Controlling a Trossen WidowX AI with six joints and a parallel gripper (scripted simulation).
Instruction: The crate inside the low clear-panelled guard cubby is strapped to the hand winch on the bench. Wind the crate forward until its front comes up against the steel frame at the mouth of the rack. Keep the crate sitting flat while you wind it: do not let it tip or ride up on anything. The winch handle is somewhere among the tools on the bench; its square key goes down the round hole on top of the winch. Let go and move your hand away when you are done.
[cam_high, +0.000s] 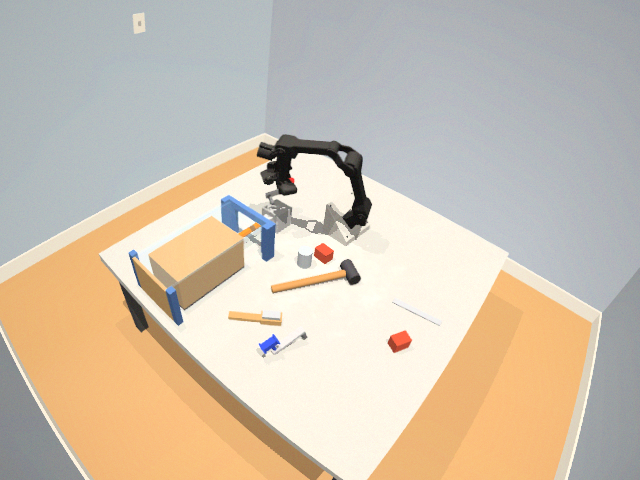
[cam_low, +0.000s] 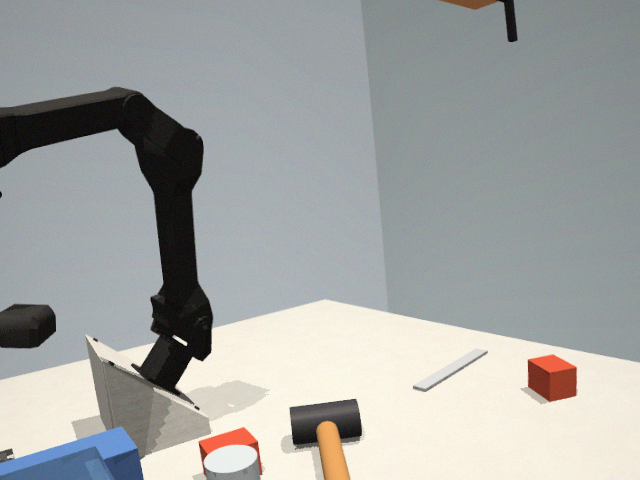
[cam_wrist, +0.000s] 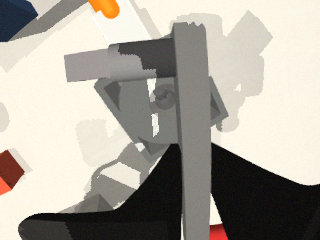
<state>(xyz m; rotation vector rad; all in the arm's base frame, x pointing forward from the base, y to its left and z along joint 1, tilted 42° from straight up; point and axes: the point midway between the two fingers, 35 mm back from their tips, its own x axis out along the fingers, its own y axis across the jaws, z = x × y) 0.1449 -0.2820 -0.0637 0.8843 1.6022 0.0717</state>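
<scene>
The red knob is 6 cm behind my gripper tip, 2 cm above it and 1 cm to the right of it. The rest, counted from my gripper tip: grey crank bar 1 cm behind, 1 cm above; grey winch 13 cm below, 1 cm to the right, 1 cm behind; blue frame 16 cm ahead, 5 cm below, 2 cm to the right.
</scene>
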